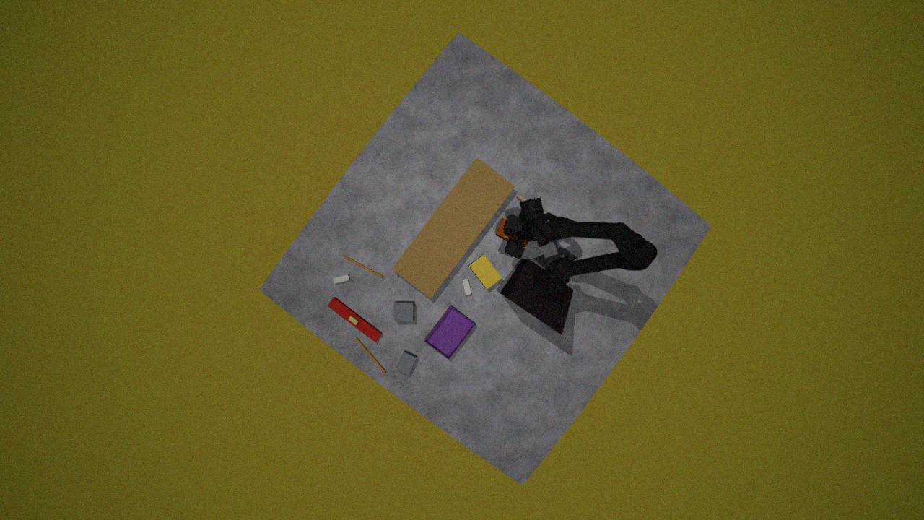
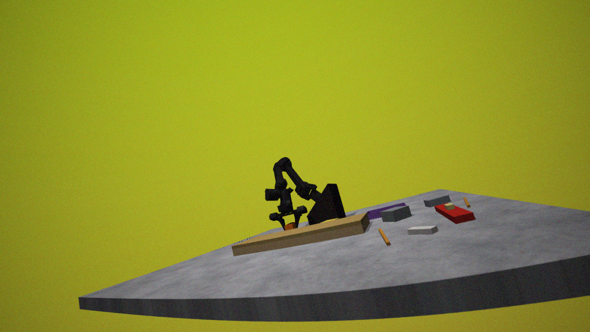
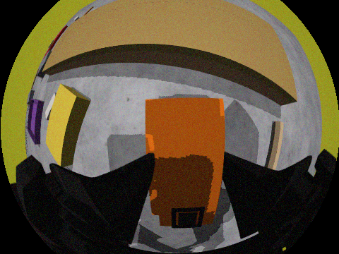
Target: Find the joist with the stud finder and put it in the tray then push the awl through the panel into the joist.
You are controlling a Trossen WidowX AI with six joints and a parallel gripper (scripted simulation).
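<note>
Now: gripper tip 2 cm below the orange stud finder, 2 cm past it and 1 cm to the left of it. Also, from my gripper tip: awl 13 cm to the right, 2 cm below; yellow block 18 cm to the left, 3 cm behind, 1 cm below; purple tray 44 cm to the left, 8 cm behind, 1 cm below.
</note>
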